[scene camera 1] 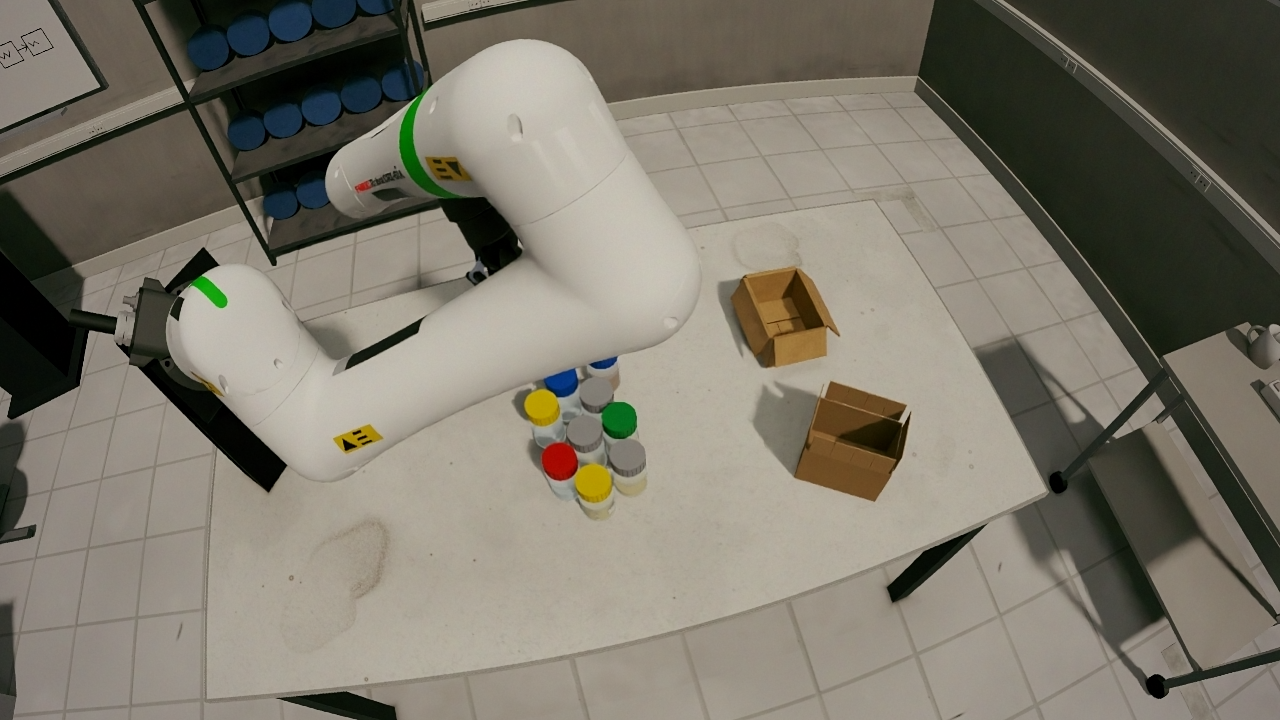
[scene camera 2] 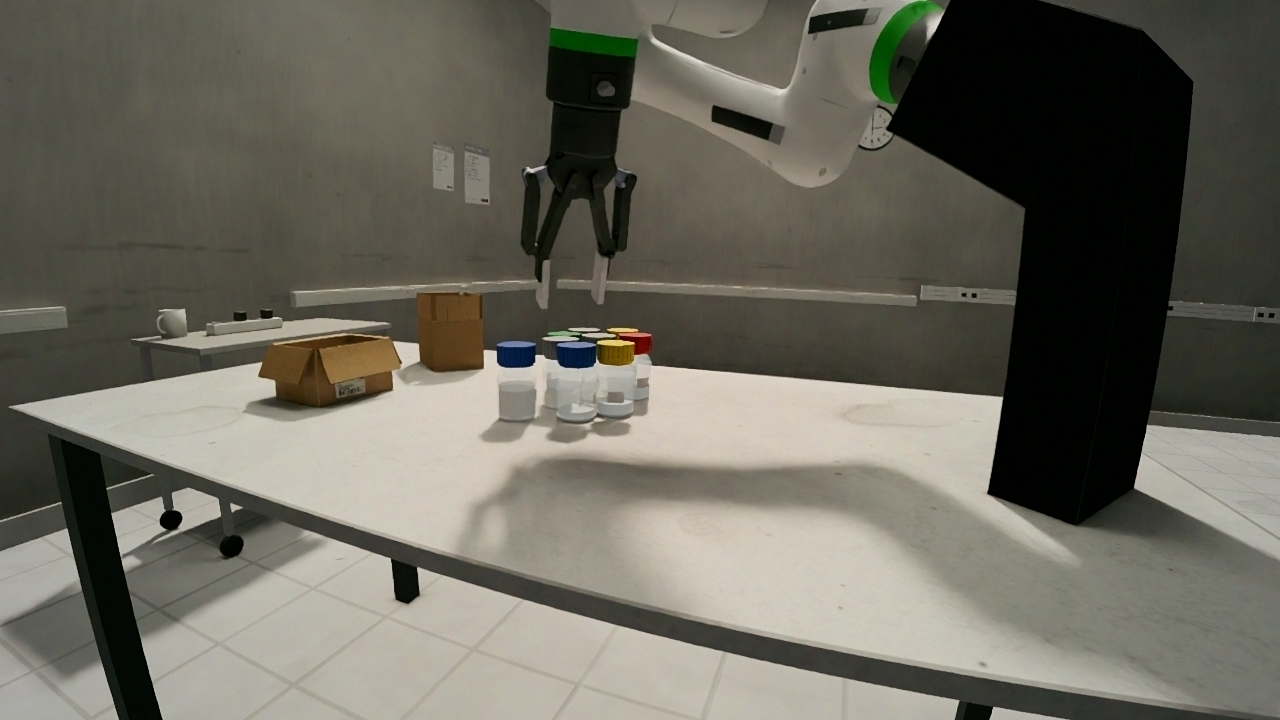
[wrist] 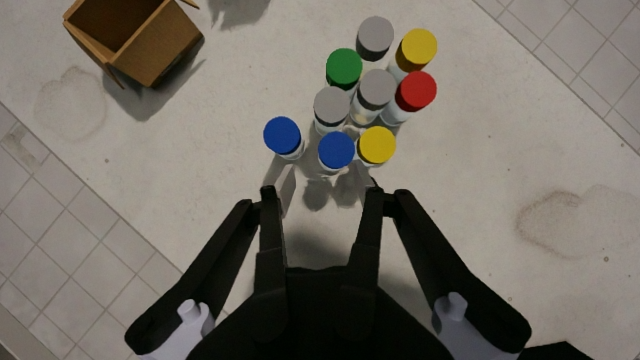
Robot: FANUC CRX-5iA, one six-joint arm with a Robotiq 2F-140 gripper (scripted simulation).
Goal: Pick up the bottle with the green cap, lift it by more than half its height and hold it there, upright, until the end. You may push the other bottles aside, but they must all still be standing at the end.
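Note:
Visible are a red-capped bottle, a yellow-capped bottle, a blue-capped bottle and my gripper, the gripper also in the wrist view.

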